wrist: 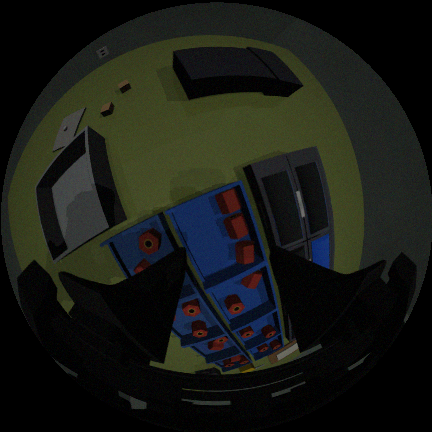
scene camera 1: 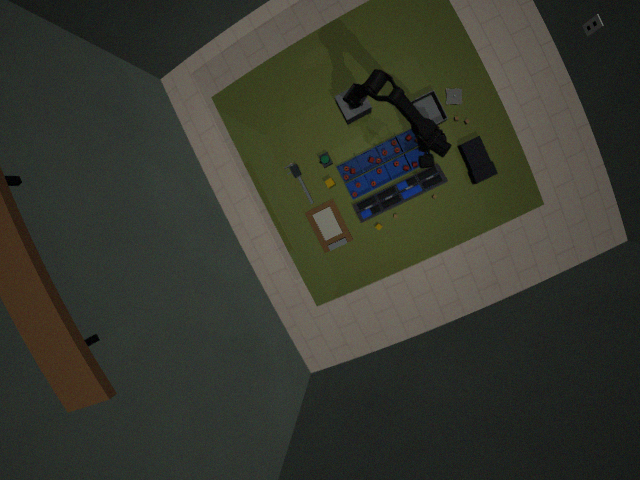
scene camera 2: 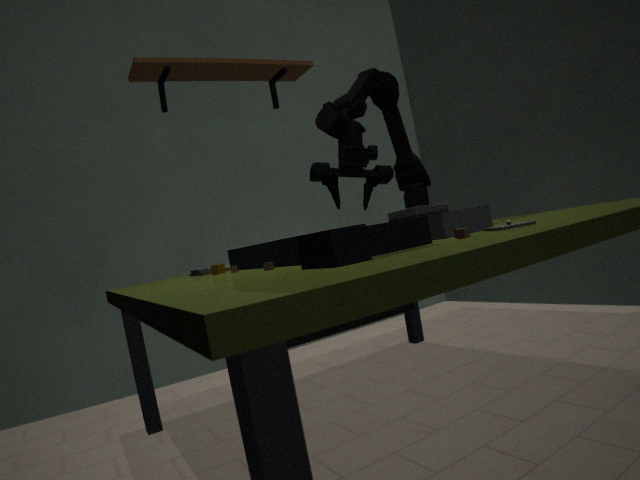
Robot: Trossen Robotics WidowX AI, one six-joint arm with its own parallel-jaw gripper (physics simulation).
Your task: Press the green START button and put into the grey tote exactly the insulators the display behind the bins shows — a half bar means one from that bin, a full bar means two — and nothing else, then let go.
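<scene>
Gripper open, holding nothing, visible in the wrist view too. Also a dark box, a grey tote.
</scene>
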